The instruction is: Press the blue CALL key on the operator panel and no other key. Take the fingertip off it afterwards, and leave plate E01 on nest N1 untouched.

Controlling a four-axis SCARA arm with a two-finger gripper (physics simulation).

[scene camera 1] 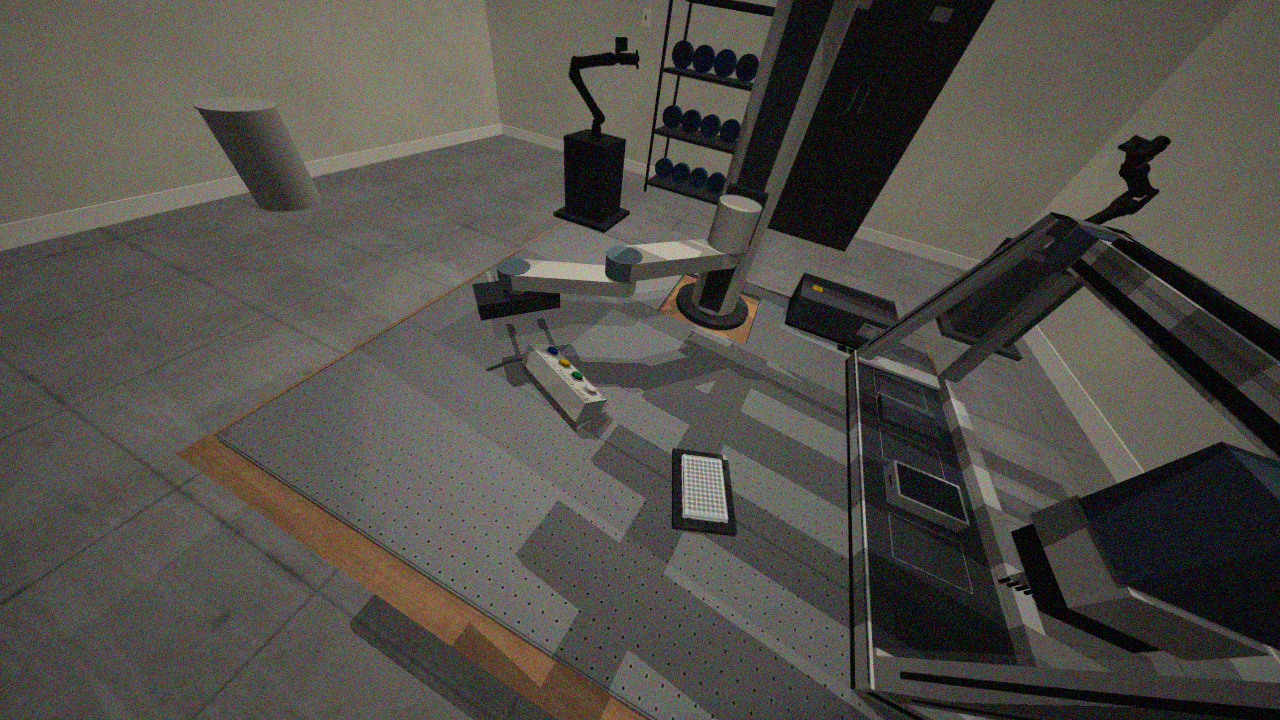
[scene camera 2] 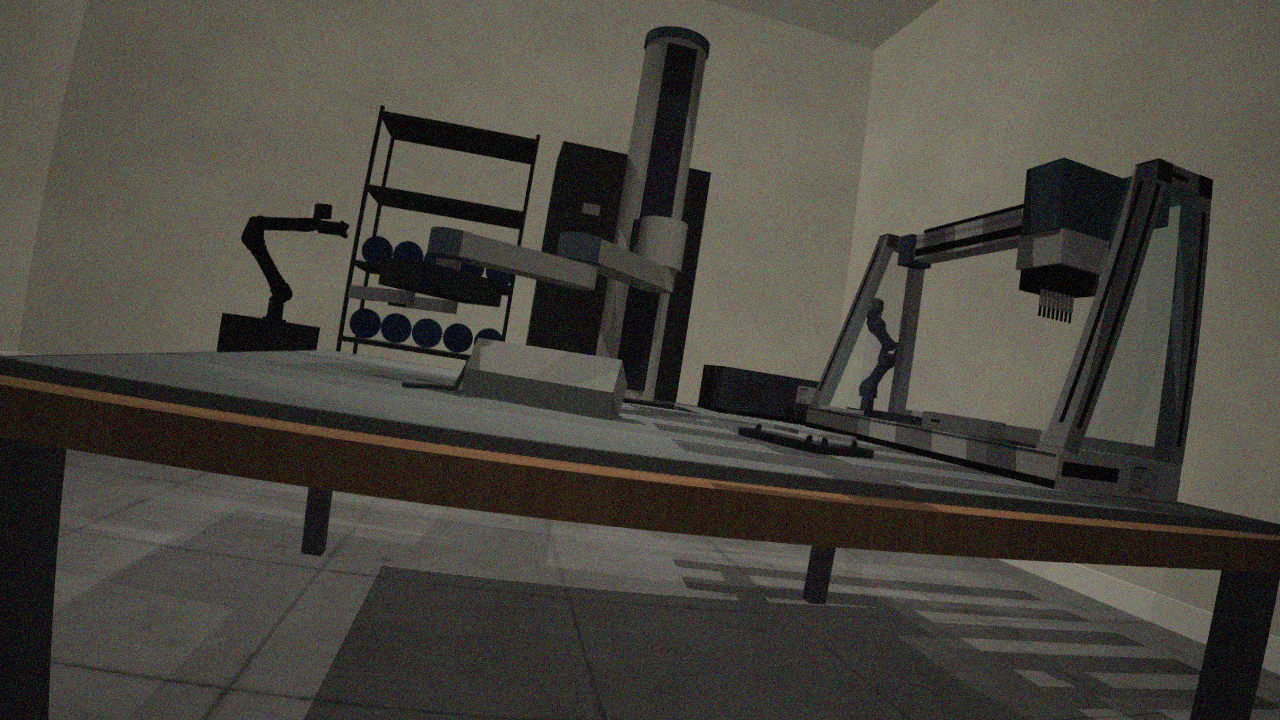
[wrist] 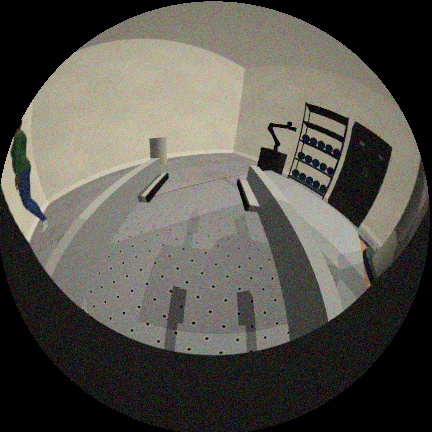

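Where they show: gripper, fingertip midpoint: [scene camera 2: 373,296] [wrist: 202,168]; arm's base, origin of the base link: [scene camera 1: 711,306] [wrist: 376,273].
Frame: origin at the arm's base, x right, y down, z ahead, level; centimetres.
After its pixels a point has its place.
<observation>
The operator panel [scene camera 1: 562,385] {y -8.6, x 19.9, z 61.7 cm} [scene camera 2: 546,380] {y -5.2, x 22.6, z 62.7 cm} is a pale sloped box. In scene camera 1 its top has a blue key [scene camera 1: 552,350] {y -8.4, x 28.0, z 53.6 cm} at the far end, then a yellow key [scene camera 1: 563,362] {y -8.5, x 23.6, z 55.7 cm}, a green key [scene camera 1: 577,375] {y -8.4, x 18.8, z 57.4 cm} and a pale key [scene camera 1: 589,390] {y -8.5, x 14.2, z 59.9 cm}. My gripper [scene camera 1: 503,284] {y -13.9, x 52.1, z 39.4 cm} [scene camera 2: 407,298] [wrist: 202,168] {y -13.9, x 52.1, z 39.4 cm} is at its narrowest, shut with nothing held, though a gap shows between its fingers. It hangs above the table beyond the panel's blue-key end, apart from it. A white gridded plate [scene camera 1: 704,488] {y -3.8, x -15.8, z 66.7 cm} sits on a black nest [scene camera 1: 707,528] {y -2.5, x -18.6, z 73.2 cm} [scene camera 2: 805,441] {y -2.6, x -12.0, z 73.4 cm}; its label is unreadable. The panel does not show in the wrist view.
My arm's column [scene camera 1: 735,223] {y -37.5, x -0.8, z 22.5 cm} [scene camera 2: 662,134] {y -62.5, x 1.6, z 7.7 cm} stands behind the panel. A gantry machine [scene camera 1: 859,537] {y -4.8, x -45.0, z 62.7 cm} [scene camera 2: 1100,313] {y -26.7, x -51.1, z 83.2 cm} stands to the right. A black box [scene camera 1: 836,308] {y -12.5, x -36.2, z -3.6 cm} [scene camera 2: 751,389] {y -8.1, x -33.1, z -3.5 cm} lies near the column. A thin dark rod [scene camera 1: 503,362] {y -2.0, x 39.7, z 58.2 cm} lies at the panel's blue-key end.
</observation>
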